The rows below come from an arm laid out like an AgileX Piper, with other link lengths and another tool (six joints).
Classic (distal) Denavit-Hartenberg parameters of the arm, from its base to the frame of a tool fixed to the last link. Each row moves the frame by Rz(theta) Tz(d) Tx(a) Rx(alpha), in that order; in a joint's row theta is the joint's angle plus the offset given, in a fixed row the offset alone. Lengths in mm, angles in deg.
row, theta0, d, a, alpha
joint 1, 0, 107, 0, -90
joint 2, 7.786, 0, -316.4, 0
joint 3, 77.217, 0, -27.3, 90
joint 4, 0, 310.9, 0, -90
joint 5, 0, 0, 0, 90
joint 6, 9.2, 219, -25.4, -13.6
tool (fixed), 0, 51.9, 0, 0
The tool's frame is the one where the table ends.
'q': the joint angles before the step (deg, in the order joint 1, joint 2, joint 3, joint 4, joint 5, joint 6). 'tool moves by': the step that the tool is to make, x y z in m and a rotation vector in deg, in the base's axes. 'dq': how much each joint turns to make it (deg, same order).
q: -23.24, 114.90, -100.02, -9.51, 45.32, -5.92
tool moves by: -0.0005, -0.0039, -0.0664, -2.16, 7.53, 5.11
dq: 0.00, 5.87, 0.02, -2.13, -0.53, -5.43
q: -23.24, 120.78, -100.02, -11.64, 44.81, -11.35
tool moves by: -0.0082, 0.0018, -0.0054, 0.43, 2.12, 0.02
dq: 0.01, 0.01, -0.01, -0.12, 2.10, -0.45
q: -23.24, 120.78, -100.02, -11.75, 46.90, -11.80
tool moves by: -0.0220, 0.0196, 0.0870, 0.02, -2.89, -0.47
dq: 0.74, -9.49, 0.00, 1.64, 6.89, -0.44
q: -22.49, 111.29, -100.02, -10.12, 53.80, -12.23
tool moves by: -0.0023, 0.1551, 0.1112, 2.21, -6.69, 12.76
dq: 12.89, -12.64, 0.01, 4.50, 6.77, -0.97
